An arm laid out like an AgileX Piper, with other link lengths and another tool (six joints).
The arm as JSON. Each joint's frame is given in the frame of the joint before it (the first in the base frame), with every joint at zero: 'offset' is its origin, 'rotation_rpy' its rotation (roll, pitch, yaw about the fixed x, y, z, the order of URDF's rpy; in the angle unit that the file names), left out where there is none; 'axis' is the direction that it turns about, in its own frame. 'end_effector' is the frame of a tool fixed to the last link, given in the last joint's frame.
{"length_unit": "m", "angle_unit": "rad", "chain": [
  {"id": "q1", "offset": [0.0, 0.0, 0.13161], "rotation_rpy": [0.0, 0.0, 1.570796], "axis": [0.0, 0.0, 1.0]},
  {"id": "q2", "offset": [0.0, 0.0, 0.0], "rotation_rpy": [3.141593, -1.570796, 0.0], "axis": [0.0, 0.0, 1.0]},
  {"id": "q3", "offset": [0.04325, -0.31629, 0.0], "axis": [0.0, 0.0, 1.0]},
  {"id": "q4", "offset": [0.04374, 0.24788, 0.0], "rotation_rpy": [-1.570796, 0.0, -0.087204], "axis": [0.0, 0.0, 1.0]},
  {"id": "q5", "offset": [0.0, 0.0, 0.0], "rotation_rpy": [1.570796, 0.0, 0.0], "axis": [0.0, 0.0, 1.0]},
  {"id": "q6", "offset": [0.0, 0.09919, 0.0], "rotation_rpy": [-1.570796, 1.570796, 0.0], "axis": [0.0, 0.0, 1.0]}
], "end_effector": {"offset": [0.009, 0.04, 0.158], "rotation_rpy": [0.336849, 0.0, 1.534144]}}
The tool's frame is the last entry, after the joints.
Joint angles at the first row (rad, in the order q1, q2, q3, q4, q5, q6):
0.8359 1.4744 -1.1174 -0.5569 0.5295 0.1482
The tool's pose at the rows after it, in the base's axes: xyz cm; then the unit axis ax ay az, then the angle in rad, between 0 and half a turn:
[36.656 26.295 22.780 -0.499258 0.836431 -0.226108 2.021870]
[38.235 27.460 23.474 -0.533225 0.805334 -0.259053 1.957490]
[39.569 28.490 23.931 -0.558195 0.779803 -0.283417 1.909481]
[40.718 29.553 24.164 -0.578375 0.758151 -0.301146 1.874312]
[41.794 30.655 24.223 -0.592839 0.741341 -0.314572 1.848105]
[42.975 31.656 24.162 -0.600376 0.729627 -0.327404 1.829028]
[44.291 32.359 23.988 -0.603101 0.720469 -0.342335 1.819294]
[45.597 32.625 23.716 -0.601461 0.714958 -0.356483 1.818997]
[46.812 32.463 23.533 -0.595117 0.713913 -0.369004 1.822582]
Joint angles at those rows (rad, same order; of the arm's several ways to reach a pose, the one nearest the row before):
0.8666 1.5168 -1.1296 -0.7760 0.4873 0.2418
0.8800 1.5530 -1.1343 -0.9668 0.4507 0.3355
0.8834 1.5875 -1.1413 -1.1309 0.4228 0.4262
0.8837 1.6237 -1.1549 -1.2673 0.4029 0.5052
0.8836 1.6636 -1.1766 -1.3812 0.3917 0.5769
0.8814 1.7083 -1.2074 -1.4753 0.3903 0.6412
0.8755 1.7549 -1.2442 -1.5420 0.3974 0.6828
0.8645 1.7958 -1.2793 -1.5771 0.4061 0.6998
0.8496 1.8267 -1.3093 -1.5922 0.4147 0.7049

